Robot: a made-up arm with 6 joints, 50 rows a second.
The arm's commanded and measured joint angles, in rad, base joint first. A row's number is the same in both.
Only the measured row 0 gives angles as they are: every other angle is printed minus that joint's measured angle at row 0.
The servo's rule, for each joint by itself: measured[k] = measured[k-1] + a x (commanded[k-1-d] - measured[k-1]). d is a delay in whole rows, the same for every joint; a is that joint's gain. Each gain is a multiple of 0.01, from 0.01 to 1. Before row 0 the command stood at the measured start. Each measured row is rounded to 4 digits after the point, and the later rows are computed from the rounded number. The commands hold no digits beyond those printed.
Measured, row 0:
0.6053 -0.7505 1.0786 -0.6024 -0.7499 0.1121
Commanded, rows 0 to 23:
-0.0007 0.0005 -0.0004 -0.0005 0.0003 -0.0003
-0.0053 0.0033 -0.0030 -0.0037 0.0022 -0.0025
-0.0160 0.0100 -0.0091 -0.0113 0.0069 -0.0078
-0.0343 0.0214 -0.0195 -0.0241 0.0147 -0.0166
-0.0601 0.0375 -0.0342 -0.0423 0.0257 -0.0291
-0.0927 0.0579 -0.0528 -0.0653 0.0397 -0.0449
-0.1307 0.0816 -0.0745 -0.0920 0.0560 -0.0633
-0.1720 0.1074 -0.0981 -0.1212 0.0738 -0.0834
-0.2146 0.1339 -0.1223 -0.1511 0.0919 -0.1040
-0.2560 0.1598 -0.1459 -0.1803 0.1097 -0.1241
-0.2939 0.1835 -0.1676 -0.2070 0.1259 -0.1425
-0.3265 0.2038 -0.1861 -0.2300 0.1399 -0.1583
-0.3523 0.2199 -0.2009 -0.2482 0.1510 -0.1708
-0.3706 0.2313 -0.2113 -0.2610 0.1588 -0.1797
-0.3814 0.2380 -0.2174 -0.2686 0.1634 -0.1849
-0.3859 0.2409 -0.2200 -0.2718 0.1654 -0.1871
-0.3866 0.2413 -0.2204 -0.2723 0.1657 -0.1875
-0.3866 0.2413 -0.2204 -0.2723 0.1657 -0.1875
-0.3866 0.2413 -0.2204 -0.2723 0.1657 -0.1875
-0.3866 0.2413 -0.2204 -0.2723 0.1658 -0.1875
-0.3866 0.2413 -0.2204 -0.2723 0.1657 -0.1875
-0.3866 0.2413 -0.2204 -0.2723 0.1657 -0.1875
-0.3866 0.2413 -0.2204 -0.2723 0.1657 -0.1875
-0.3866 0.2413 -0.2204 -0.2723 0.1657 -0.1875
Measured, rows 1 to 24:
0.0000 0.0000 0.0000 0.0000 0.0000 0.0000
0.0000 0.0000 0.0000 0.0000 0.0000 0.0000
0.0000 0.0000 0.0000 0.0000 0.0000 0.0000
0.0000 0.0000 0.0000 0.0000 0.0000 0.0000
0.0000 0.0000 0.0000 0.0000 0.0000 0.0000
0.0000 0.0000 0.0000 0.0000 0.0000 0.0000
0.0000 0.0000 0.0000 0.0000 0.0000 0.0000
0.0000 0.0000 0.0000 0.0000 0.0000 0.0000
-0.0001 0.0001 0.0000 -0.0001 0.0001 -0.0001
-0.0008 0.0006 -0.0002 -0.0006 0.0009 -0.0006
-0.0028 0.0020 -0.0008 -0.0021 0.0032 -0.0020
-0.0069 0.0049 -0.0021 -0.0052 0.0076 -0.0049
-0.0138 0.0098 -0.0043 -0.0104 0.0145 -0.0097
-0.0241 0.0170 -0.0077 -0.0181 0.0241 -0.0167
-0.0380 0.0267 -0.0124 -0.0284 0.0362 -0.0260
-0.0554 0.0388 -0.0184 -0.0414 0.0505 -0.0375
-0.0761 0.0531 -0.0257 -0.0568 0.0662 -0.0508
-0.0995 0.0691 -0.0341 -0.0741 0.0827 -0.0655
-0.1248 0.0863 -0.0434 -0.0927 0.0991 -0.0809
-0.1510 0.1039 -0.0534 -0.1119 0.1146 -0.0964
-0.1772 0.1213 -0.0637 -0.1310 0.1284 -0.1113
-0.2023 0.1378 -0.0740 -0.1492 0.1400 -0.1250
-0.2256 0.1528 -0.0840 -0.1659 0.1489 -0.1370
-0.2464 0.1660 -0.0935 -0.1807 0.1552 -0.1470
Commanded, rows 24 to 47:
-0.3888 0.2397 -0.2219 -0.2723 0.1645 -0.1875
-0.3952 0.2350 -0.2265 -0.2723 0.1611 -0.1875
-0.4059 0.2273 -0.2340 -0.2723 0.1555 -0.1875
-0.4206 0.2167 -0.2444 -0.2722 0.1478 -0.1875
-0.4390 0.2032 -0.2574 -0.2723 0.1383 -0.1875
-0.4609 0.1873 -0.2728 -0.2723 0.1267 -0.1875
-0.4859 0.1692 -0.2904 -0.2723 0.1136 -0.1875
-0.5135 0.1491 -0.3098 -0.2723 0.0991 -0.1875
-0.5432 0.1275 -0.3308 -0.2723 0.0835 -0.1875
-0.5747 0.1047 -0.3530 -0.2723 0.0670 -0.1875
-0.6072 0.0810 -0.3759 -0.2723 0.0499 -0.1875
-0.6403 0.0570 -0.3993 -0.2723 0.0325 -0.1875
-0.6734 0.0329 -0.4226 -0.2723 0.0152 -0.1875
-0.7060 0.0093 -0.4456 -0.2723 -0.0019 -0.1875
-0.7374 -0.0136 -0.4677 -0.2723 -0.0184 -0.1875
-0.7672 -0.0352 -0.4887 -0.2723 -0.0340 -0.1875
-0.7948 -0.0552 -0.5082 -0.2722 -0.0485 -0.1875
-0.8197 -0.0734 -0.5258 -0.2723 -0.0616 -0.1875
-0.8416 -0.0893 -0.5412 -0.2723 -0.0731 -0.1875
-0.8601 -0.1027 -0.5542 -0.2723 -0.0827 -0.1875
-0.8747 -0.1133 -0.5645 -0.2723 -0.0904 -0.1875
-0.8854 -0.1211 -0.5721 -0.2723 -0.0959 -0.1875
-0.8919 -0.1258 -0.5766 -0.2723 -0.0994 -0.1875
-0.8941 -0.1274 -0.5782 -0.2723 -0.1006 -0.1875
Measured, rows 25 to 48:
-0.2646 0.1773 -0.1024 -0.1935 0.1592 -0.1551
-0.2805 0.1869 -0.1107 -0.2045 0.1617 -0.1616
-0.2943 0.1951 -0.1184 -0.2140 0.1632 -0.1668
-0.3063 0.2020 -0.1255 -0.2222 0.1642 -0.1709
-0.3167 0.2079 -0.1321 -0.2292 0.1648 -0.1742
-0.3258 0.2129 -0.1383 -0.2352 0.1651 -0.1769
-0.3337 0.2172 -0.1440 -0.2404 0.1653 -0.1790
-0.3406 0.2208 -0.1493 -0.2449 0.1655 -0.1807
-0.3469 0.2236 -0.1544 -0.2487 0.1651 -0.1821
-0.3532 0.2253 -0.1594 -0.2520 0.1636 -0.1832
-0.3601 0.2256 -0.1646 -0.2548 0.1605 -0.1841
-0.3680 0.2243 -0.1702 -0.2572 0.1557 -0.1848
-0.3772 0.2211 -0.1763 -0.2593 0.1491 -0.1853
-0.3881 0.2160 -0.1831 -0.2611 0.1406 -0.1857
-0.4008 0.2090 -0.1906 -0.2627 0.1303 -0.1861
-0.4155 0.2000 -0.1989 -0.2640 0.1184 -0.1864
-0.4321 0.1891 -0.2081 -0.2652 0.1051 -0.1866
-0.4506 0.1764 -0.2182 -0.2662 0.0906 -0.1868
-0.4710 0.1621 -0.2292 -0.2671 0.0751 -0.1869
-0.4930 0.1463 -0.2411 -0.2678 0.0589 -0.1870
-0.5165 0.1293 -0.2538 -0.2684 0.0423 -0.1871
-0.5411 0.1113 -0.2672 -0.2689 0.0255 -0.1872
-0.5666 0.0926 -0.2812 -0.2694 0.0088 -0.1873
-0.5927 0.0734 -0.2957 -0.2698 -0.0075 -0.1873

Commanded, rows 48 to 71:
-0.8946 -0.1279 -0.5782 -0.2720 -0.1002 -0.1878
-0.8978 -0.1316 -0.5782 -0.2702 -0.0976 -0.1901
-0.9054 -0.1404 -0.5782 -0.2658 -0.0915 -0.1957
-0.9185 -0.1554 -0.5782 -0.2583 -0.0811 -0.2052
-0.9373 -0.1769 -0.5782 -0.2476 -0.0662 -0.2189
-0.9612 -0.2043 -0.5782 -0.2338 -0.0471 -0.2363
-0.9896 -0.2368 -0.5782 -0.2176 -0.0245 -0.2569
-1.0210 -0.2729 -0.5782 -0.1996 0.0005 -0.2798
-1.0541 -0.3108 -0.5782 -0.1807 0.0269 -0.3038
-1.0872 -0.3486 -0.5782 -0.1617 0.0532 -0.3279
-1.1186 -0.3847 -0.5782 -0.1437 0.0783 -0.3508
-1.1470 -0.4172 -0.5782 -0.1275 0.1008 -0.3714
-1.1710 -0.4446 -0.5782 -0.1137 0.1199 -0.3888
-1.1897 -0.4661 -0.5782 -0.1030 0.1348 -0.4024
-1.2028 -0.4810 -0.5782 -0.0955 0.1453 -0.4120
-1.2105 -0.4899 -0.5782 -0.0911 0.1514 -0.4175
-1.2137 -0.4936 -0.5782 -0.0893 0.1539 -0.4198
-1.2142 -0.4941 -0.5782 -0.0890 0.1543 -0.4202
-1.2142 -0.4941 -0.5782 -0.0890 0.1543 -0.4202
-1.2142 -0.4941 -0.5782 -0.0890 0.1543 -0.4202
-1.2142 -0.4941 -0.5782 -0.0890 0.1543 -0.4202
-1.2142 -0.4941 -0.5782 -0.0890 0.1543 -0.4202
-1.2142 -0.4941 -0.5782 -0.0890 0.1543 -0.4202
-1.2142 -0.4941 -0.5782 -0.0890 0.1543 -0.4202
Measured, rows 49 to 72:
-0.6190 0.0541 -0.3106 -0.2701 -0.0231 -0.1873
-0.6451 0.0350 -0.3257 -0.2704 -0.0377 -0.1873
-0.6706 0.0164 -0.3408 -0.2707 -0.0512 -0.1873
-0.6952 -0.0015 -0.3557 -0.2709 -0.0632 -0.1873
-0.7185 -0.0183 -0.3703 -0.2711 -0.0735 -0.1873
-0.7402 -0.0337 -0.3844 -0.2713 -0.0820 -0.1873
-0.7599 -0.0475 -0.3979 -0.2714 -0.0886 -0.1873
-0.7773 -0.0595 -0.4105 -0.2715 -0.0932 -0.1873
-0.7925 -0.0698 -0.4222 -0.2716 -0.0959 -0.1874
-0.8062 -0.0791 -0.4331 -0.2714 -0.0965 -0.1879
-0.8191 -0.0883 -0.4433 -0.2706 -0.0946 -0.1895
-0.8320 -0.0984 -0.4527 -0.2689 -0.0895 -0.1926
-0.8457 -0.1102 -0.4615 -0.2659 -0.0806 -0.1979
-0.8607 -0.1243 -0.4697 -0.2614 -0.0679 -0.2056
-0.8775 -0.1412 -0.4773 -0.2553 -0.0514 -0.2159
-0.8962 -0.1610 -0.4844 -0.2475 -0.0317 -0.2287
-0.9167 -0.1835 -0.4910 -0.2381 -0.0094 -0.2437
-0.9389 -0.2083 -0.4971 -0.2274 0.0144 -0.2605
-0.9623 -0.2348 -0.5028 -0.2157 0.0387 -0.2786
-0.9863 -0.2622 -0.5081 -0.2034 0.0623 -0.2972
-1.0103 -0.2896 -0.5130 -0.1908 0.0842 -0.3155
-1.0336 -0.3161 -0.5176 -0.1785 0.1034 -0.3329
-1.0556 -0.3408 -0.5218 -0.1669 0.1193 -0.3487
-1.0757 -0.3632 -0.5257 -0.1563 0.1315 -0.3625

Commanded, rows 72 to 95:
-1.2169 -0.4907 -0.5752 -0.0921 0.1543 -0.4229
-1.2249 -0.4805 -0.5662 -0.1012 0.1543 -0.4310
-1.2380 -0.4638 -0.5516 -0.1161 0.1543 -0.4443
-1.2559 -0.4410 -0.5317 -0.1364 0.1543 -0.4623
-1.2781 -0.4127 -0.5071 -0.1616 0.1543 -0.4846
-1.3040 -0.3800 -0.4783 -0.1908 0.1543 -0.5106
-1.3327 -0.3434 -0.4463 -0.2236 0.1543 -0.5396
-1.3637 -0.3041 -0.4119 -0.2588 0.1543 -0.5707
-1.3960 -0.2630 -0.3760 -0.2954 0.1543 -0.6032
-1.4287 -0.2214 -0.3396 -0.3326 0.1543 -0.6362
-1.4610 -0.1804 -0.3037 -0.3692 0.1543 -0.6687
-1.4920 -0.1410 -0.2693 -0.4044 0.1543 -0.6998
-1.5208 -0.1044 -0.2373 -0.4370 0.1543 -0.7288
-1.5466 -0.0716 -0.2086 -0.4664 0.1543 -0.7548
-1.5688 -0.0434 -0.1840 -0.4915 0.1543 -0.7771
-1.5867 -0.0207 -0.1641 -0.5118 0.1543 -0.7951
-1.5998 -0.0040 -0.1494 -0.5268 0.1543 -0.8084
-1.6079 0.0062 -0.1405 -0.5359 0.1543 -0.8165
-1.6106 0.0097 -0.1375 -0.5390 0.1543 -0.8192
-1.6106 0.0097 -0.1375 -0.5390 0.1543 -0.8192
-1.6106 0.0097 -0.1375 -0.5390 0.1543 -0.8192
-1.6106 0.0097 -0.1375 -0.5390 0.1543 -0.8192
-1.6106 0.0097 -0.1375 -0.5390 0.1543 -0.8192
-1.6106 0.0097 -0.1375 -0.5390 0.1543 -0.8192
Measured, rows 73 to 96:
-1.0936 -0.3828 -0.5294 -0.1469 0.1400 -0.3740
-1.1093 -0.3995 -0.5328 -0.1388 0.1454 -0.3832
-1.1229 -0.4137 -0.5360 -0.1318 0.1488 -0.3906
-1.1348 -0.4258 -0.5390 -0.1258 0.1509 -0.3965
-1.1451 -0.4360 -0.5417 -0.1206 0.1522 -0.4012
-1.1541 -0.4447 -0.5443 -0.1162 0.1530 -0.4050
-1.1619 -0.4521 -0.5467 -0.1124 0.1535 -0.4080
-1.1687 -0.4584 -0.5489 -0.1091 0.1538 -0.4104
-1.1750 -0.4632 -0.5507 -0.1067 0.1540 -0.4129
-1.1815 -0.4658 -0.5518 -0.1059 0.1541 -0.4165
-1.1888 -0.4655 -0.5518 -0.1073 0.1542 -0.4221
-1.1975 -0.4618 -0.5504 -0.1114 0.1542 -0.4301
-1.2080 -0.4544 -0.5474 -0.1184 0.1542 -0.4410
-1.2205 -0.4432 -0.5426 -0.1285 0.1542 -0.4549
-1.2351 -0.4282 -0.5359 -0.1418 0.1542 -0.4718
-1.2518 -0.4096 -0.5272 -0.1582 0.1542 -0.4916
-1.2705 -0.3876 -0.5166 -0.1774 0.1542 -0.5139
-1.2911 -0.3627 -0.5042 -0.1991 0.1542 -0.5384
-1.3132 -0.3354 -0.4902 -0.2229 0.1542 -0.5645
-1.3364 -0.3062 -0.4747 -0.2483 0.1542 -0.5916
-1.3604 -0.2759 -0.4581 -0.2747 0.1542 -0.6190
-1.3846 -0.2453 -0.4406 -0.3015 0.1542 -0.6462
-1.4085 -0.2150 -0.4226 -0.3281 0.1542 -0.6724
-1.4317 -0.1859 -0.4045 -0.3538 0.1542 -0.6969

